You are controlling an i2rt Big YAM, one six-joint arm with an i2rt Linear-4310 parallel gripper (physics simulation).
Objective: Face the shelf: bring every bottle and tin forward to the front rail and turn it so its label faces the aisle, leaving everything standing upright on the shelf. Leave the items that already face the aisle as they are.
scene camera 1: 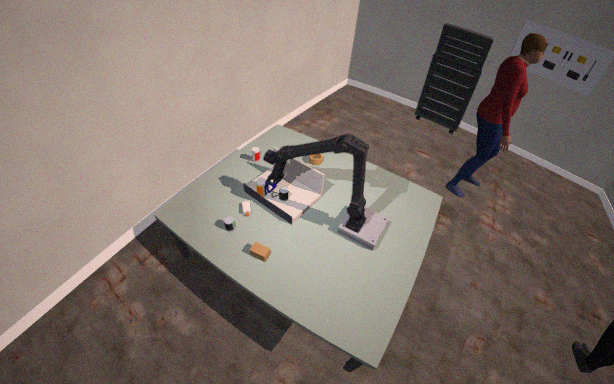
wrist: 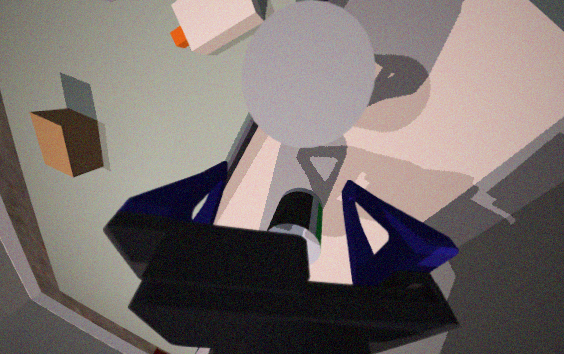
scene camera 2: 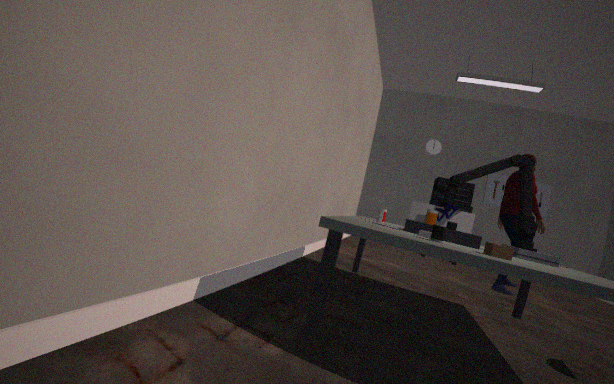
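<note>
The shelf has a dark front rail. An orange bottle stands upright close behind the rail; its orange side shows on the rail side, and its large grey top shows in the wrist view. A black tin stands upright, set back from the rail. A green patch shows on the tin's side away from the rail. My gripper is open and empty, above the shelf near both. The tin's lower end is partly hidden.
Off the shelf, on the table, are a red-and-white bottle, a white box with an orange end, a black-and-green tin, a brown block and an orange bowl.
</note>
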